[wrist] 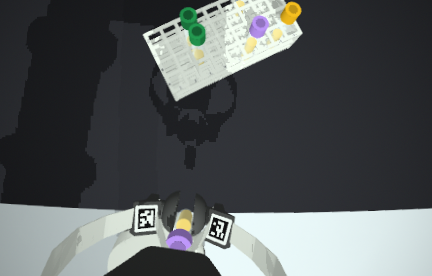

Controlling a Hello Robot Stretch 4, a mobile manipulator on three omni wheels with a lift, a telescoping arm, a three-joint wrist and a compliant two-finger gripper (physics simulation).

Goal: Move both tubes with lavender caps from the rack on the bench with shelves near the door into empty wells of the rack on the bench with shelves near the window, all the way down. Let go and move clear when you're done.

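Frame: origin at the robot's base, x up, y ahead, z left, level; millimetres.
Seen in the pictures: hand, its tool point: (185,210).
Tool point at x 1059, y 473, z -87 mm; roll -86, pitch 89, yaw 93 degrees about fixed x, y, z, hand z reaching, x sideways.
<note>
Offsets run from my tool point to a thing's top centre. "*": to the spot under its first point. Level surfaces: height alone.
My gripper (185,216) is shut on a tube with a lavender cap @(dy -17, dx +50, dz +0 mm) (179,240) at the bottom centre of the wrist view. The tube's yellowish body shows between the two dark fingertips, cap nearest the camera. A white rack @(* dy +124, dx -142, dz +41 mm) (176,93) stands at the top of the view on the dark bench top, apart from the gripper. It holds two green-capped tubes @(dy +196, dx -53, dz +33 mm) (188,18) @(dy +179, dx -53, dz +20 mm) (197,34) in its left part, a lavender-capped tube @(dy +202, dx -53, dz -46 mm) (259,26) in its right part and an orange-capped tube @(dy +227, dx -53, dz -80 mm) (291,13) near its right end. The rack's far edge is cut off by the frame.
The dark bench top @(dx -172 mm) (310,130) spans the middle of the view, and its near edge runs across below, by the fingertips. A pale floor @(dx -1086 mm) (330,245) shows beyond that edge. The gripper's shadow falls on the bench between the fingertips and the rack.
</note>
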